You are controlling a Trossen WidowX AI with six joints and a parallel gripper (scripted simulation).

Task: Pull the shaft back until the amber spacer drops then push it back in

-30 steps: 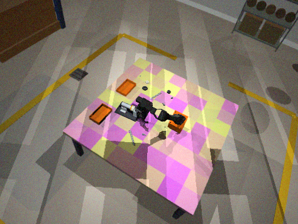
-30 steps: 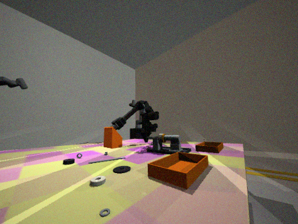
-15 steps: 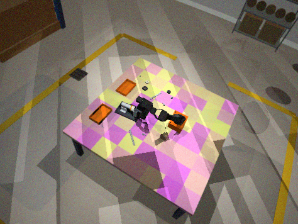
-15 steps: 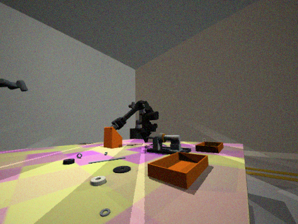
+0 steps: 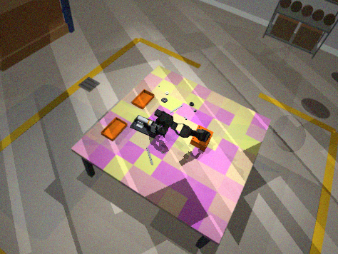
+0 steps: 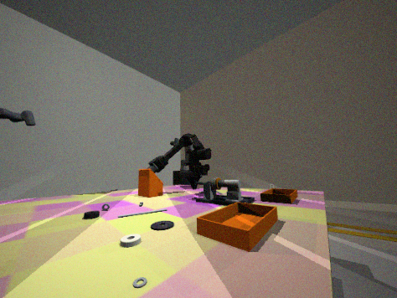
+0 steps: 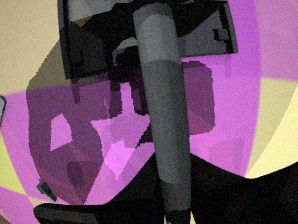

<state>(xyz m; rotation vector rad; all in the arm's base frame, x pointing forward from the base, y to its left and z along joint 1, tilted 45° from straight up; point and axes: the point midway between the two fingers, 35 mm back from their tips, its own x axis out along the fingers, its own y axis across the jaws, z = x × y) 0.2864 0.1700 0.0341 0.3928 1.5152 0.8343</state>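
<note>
Right now the grey shaft is 6 cm ahead of my gripper tip, 2 cm to the left of it and 3 cm above it. Also, from my gripper tip: black disc: 25 cm ahead, 31 cm to the right, 4 cm below; then amber spacer: 14 cm ahead, 3 cm to the left, 3 cm above.
</note>
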